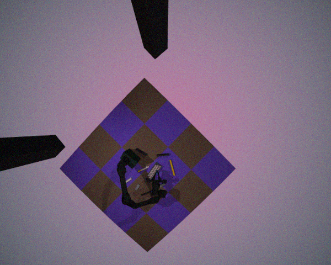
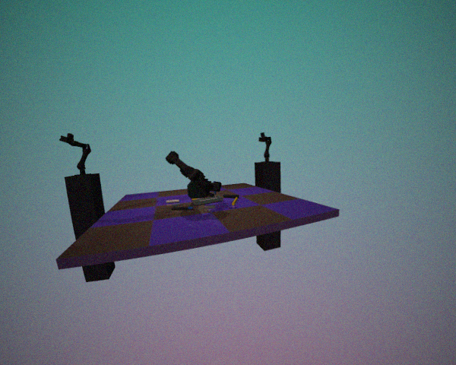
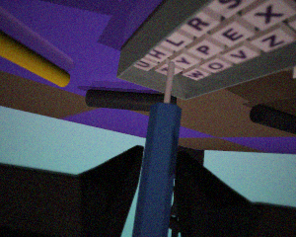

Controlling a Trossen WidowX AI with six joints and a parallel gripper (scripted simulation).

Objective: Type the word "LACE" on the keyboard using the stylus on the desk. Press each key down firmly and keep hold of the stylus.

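Now: the e key 1 cm behind my gripper tip, 3 cm to the right of it and 7 cm below it. Round my gripper tip: blue stylus (1 cm below); yellow pencil (8 cm ahead, 12 cm to the left, 7 cm below); white marker (10 cm behind, 11 cm to the right, 8 cm below).
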